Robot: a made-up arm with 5 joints. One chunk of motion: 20 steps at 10 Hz.
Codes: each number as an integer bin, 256 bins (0 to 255) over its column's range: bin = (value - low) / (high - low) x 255, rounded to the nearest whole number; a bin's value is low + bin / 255 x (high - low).
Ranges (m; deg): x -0.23..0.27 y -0.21..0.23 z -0.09..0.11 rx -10..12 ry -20..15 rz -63..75
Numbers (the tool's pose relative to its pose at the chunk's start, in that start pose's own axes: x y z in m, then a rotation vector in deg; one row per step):
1: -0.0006 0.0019 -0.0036 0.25 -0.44 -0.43
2: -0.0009 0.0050 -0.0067 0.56 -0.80 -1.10
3: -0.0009 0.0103 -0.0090 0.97 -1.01 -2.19
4: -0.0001 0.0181 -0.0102 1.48 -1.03 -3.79
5: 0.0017 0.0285 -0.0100 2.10 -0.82 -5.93
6: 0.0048 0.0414 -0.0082 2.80 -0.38 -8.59
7: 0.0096 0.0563 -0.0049 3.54 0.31 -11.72
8: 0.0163 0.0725 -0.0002 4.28 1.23 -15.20
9: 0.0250 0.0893 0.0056 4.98 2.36 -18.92
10: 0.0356 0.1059 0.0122 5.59 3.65 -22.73
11: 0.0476 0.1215 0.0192 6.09 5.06 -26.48
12: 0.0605 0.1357 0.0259 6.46 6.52 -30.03
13: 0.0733 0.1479 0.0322 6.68 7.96 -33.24
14: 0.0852 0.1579 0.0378 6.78 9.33 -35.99
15: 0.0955 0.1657 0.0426 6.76 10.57 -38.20
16: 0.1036 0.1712 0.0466 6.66 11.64 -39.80
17: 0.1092 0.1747 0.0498 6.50 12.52 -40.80
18: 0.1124 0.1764 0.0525 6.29 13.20 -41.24
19: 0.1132 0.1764 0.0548 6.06 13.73 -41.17
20: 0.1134 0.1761 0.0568 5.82 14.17 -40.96
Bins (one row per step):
1: 117 123 110 119 143 116
2: 117 125 106 122 140 114
3: 117 128 103 127 138 112
4: 117 132 102 133 138 109
5: 118 138 102 140 140 105
6: 120 146 104 148 143 101
7: 122 154 109 157 148 95
8: 126 164 114 166 155 88
9: 130 173 122 174 163 81
10: 135 183 130 181 172 74
11: 142 192 139 186 183 67
12: 148 200 148 191 193 61
13: 155 207 156 193 204 55
14: 161 213 163 194 214 50
15: 166 218 169 194 223 46
16: 170 221 174 193 231 43
17: 173 223 178 191 237 41
18: 175 224 182 189 242 40
19: 175 224 185 186 246 40
20: 175 224 187 183 249 41

